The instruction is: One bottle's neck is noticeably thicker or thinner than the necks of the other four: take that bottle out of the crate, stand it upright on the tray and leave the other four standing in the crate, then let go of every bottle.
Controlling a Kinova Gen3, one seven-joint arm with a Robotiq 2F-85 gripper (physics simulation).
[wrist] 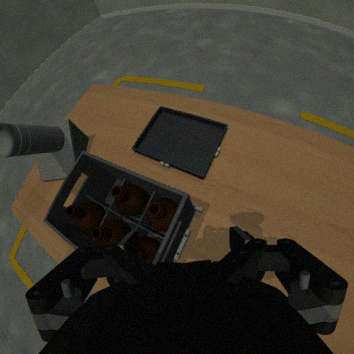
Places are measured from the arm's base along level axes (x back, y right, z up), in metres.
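Where they show: gripper, between the fingertips: (183, 239); arm's base, origin of its link: (54, 138).
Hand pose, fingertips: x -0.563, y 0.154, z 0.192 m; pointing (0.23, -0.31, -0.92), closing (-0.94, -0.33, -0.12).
Each offset is from my fingertips to the top centre of the thing. "spot": to the spot under its first point. Level surfaces: height alone.
A dark grey crate @[dz -0.111, dx +0.177, dy +0.005 m] (100, 171) with dividers stands at the lower left in the wrist view. Brown bottles stand in it: one in the upper middle compartment @[dz -0.122, dx +0.172, dy -0.040 m] (131, 200), one at the upper right (164, 215), one at the lower left (89, 216), one at the lower middle (112, 232) and one at the lower right (149, 247). The last one's neck is hidden by a finger. The upper right neck looks somewhat thicker, but the dim view leaves this uncertain. The black tray @[spot: dz -0.281, dx +0.130, dy -0.264 m] (180, 142) lies flat beyond the crate, with no bottle on it. My gripper (183, 239) is open and empty, above and near the crate's right end.
A wooden table @[dz -0.286 m] (270, 175) carries the crate and tray. A grey cylindrical object (35, 139) and a grey block (52, 167) are left of the crate. A dark upright panel (78, 141) stands by the crate's far left corner. Yellow lines (162, 83) mark the floor beyond the table.
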